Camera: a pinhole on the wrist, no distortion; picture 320 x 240 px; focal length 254.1 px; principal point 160.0 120.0 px. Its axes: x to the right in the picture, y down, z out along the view. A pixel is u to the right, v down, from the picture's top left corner.
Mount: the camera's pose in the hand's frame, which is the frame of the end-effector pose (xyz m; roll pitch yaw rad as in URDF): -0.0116 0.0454 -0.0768 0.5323 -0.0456 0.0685
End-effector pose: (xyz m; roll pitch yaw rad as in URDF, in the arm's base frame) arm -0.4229 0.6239 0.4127 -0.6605 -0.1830 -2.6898
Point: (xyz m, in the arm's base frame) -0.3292 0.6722 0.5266
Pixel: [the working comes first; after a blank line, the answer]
In the camera's frame: -0.0716 -0.0132 0.2193

77.0 104.7
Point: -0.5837 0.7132 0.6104
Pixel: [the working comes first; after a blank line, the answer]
In the camera's frame: 0.1380 -0.1834 0.2433

outside the picture
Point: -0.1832 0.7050 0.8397
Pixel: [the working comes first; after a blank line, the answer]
In the camera's frame: -0.1568 -0.0145 0.5557

88.3 113.4
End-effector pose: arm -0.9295 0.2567 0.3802 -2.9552 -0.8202 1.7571
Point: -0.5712 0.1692 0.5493
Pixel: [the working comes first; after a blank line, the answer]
In the camera's frame: 0.0383 0.1000 -0.3029

behind the camera
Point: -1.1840 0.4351 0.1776
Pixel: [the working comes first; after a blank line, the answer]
In the camera's frame: 0.0201 0.0338 0.4584

171.1 138.8
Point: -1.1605 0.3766 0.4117
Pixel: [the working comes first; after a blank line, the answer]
In the camera's frame: 0.1376 -0.1022 0.2958

278.2 32.2
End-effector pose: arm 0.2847 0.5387 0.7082 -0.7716 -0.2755 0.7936
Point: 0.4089 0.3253 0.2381
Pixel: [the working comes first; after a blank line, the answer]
In the camera's frame: -0.1906 -0.1139 -0.3885

behind the camera
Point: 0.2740 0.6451 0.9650
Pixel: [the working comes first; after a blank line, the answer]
In the camera's frame: 0.1503 0.0139 0.3300

275.8 130.7
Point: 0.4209 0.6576 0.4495
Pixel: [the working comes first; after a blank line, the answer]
In the camera's frame: 0.1181 0.0473 -0.2041

behind the camera
